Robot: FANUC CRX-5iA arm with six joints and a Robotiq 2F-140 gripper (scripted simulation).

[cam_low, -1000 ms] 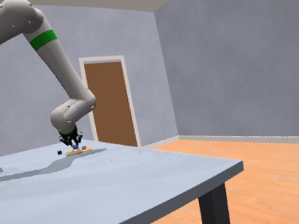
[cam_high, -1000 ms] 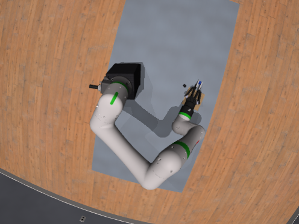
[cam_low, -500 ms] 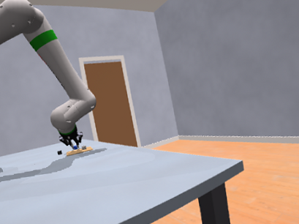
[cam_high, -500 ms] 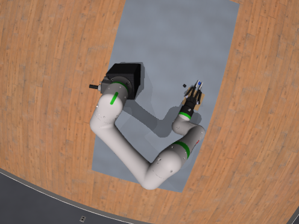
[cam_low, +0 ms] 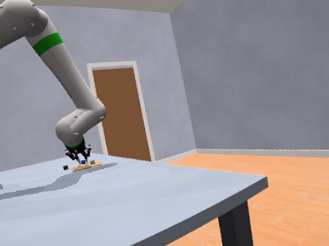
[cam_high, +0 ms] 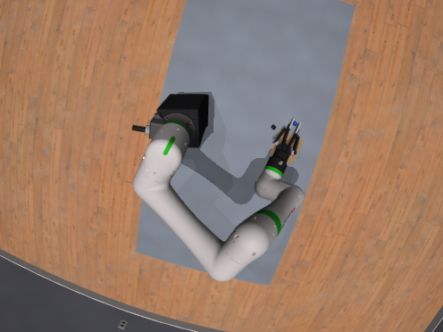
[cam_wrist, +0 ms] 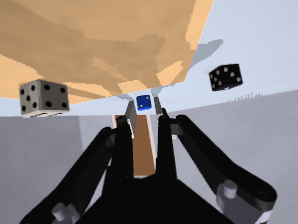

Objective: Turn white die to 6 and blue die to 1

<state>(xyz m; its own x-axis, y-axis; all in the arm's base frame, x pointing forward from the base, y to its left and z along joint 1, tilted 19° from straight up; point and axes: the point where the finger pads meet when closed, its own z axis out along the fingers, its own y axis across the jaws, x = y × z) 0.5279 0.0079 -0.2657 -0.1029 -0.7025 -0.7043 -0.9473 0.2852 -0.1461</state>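
My gripper is now 1 cm to the right of the blue die and 2 cm above it. Round my hand: black die (10 cm behind, 3 cm to the right, 2 cm below); tan mat (1 cm behind, 11 cm to the right, 3 cm below); white die (2 cm ahead, 12 cm to the right, 2 cm below).
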